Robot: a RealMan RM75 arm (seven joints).
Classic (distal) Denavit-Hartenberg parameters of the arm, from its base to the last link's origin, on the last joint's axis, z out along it. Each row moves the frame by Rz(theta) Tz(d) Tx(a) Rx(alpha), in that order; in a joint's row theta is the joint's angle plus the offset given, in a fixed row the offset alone. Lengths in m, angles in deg.
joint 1: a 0; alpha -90; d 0.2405; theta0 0
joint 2: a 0; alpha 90; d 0; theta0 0
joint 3: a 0; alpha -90; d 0.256; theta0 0
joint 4: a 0; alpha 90; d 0; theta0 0
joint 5: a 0; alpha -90; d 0.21; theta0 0
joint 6: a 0; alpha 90; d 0; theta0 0
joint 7: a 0; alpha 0; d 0.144; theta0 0
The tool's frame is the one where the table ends.
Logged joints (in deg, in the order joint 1, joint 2, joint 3, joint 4, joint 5, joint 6, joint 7), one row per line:
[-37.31, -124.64, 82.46, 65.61, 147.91, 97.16, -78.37]
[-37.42, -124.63, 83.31, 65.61, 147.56, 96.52, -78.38]
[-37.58, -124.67, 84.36, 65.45, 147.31, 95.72, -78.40]
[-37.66, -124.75, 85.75, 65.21, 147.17, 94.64, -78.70]
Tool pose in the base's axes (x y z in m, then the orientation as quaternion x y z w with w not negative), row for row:
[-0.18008, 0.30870, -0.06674, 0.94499, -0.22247, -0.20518, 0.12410]
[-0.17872, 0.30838, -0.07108, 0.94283, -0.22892, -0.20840, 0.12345]
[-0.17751, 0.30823, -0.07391, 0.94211, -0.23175, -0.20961, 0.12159]
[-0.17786, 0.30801, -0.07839, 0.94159, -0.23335, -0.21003, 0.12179]
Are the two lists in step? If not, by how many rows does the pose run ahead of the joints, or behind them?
The pose runs 2 rows ahead of the joints: the pose in row i belongs to the joints in row i + 2.
